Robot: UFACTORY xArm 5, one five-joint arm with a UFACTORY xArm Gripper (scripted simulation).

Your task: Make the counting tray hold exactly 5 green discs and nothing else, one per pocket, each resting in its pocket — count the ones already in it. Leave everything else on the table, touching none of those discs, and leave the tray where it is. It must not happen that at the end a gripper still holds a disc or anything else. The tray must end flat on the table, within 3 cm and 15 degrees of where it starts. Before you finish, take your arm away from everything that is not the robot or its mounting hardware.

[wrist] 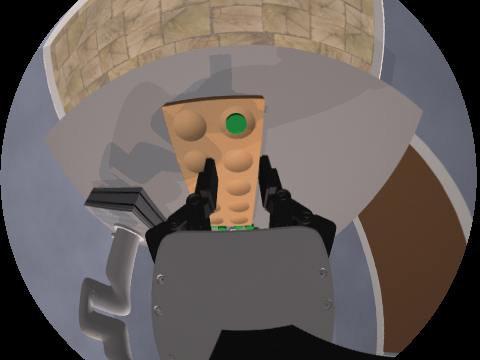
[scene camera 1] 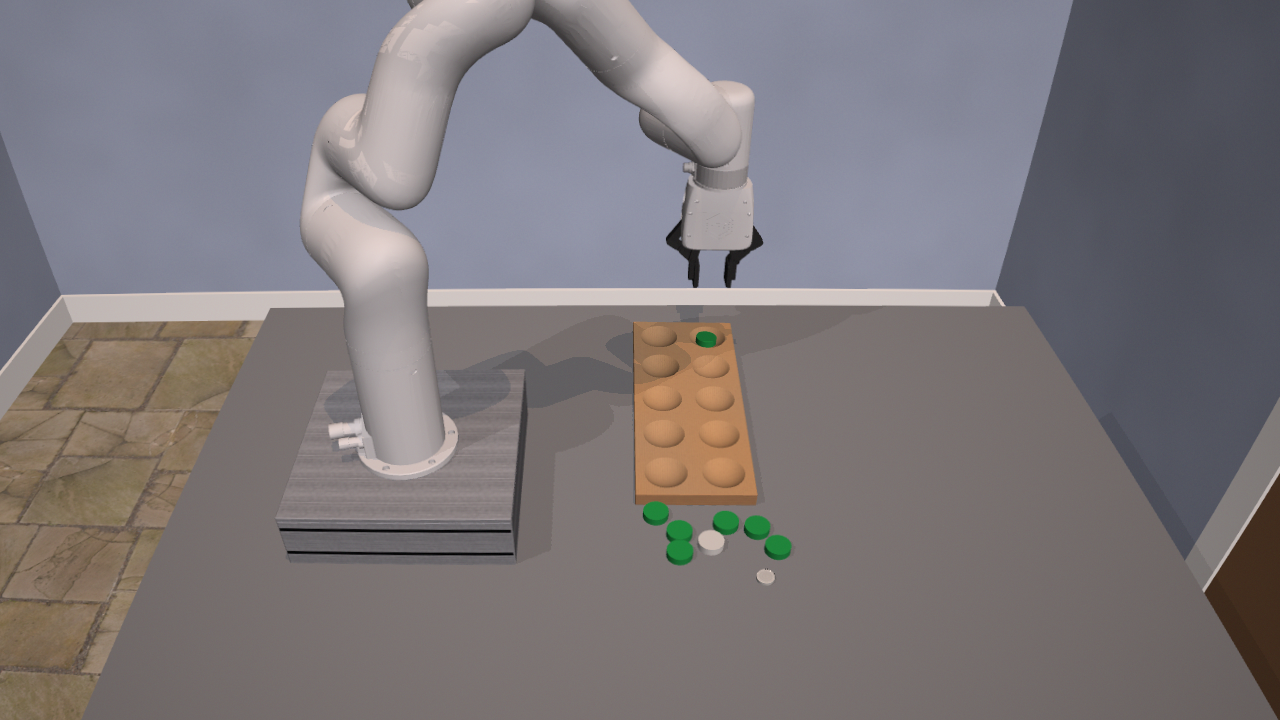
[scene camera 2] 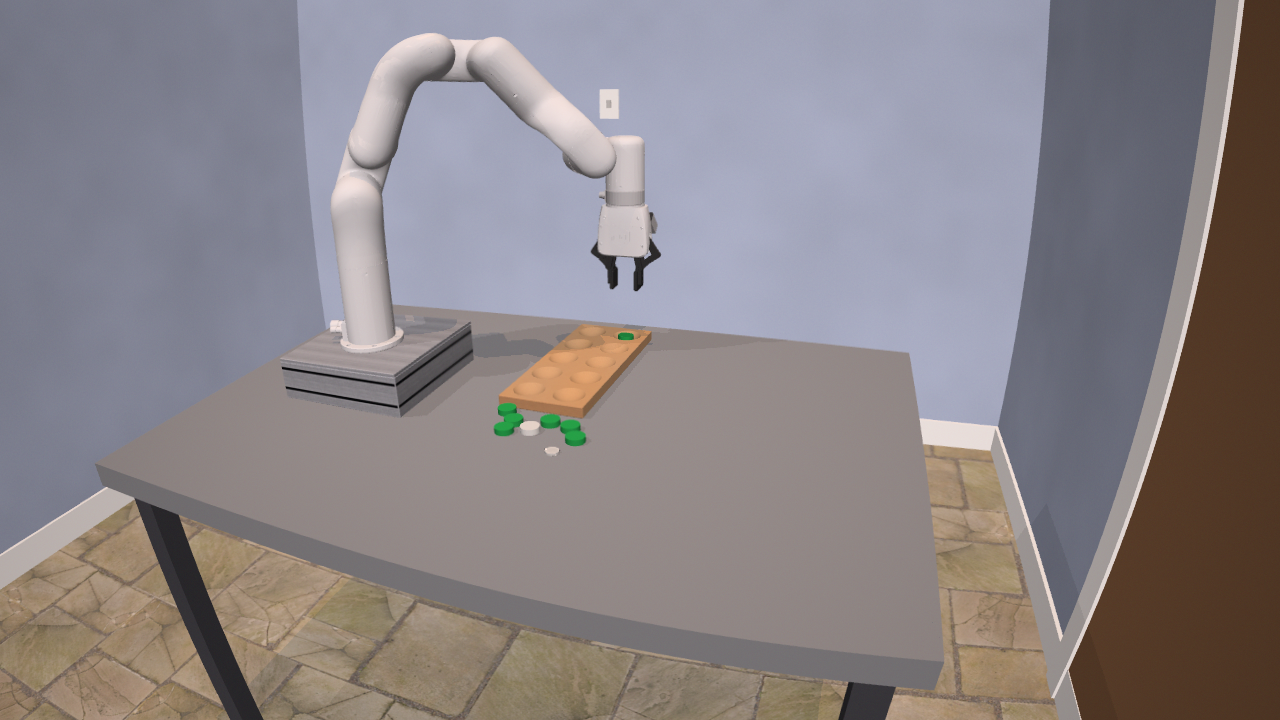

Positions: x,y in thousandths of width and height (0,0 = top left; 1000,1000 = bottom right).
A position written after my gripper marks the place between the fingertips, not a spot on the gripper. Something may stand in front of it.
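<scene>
My gripper is visible in the wrist view (495,465); an orange counting tray is visible in the wrist view (409,354). My gripper is at scene camera 1 (555,394), the orange counting tray at scene camera 1 (540,620). My gripper is at scene camera 2 (489,401), the orange counting tray at scene camera 2 (443,540).
</scene>
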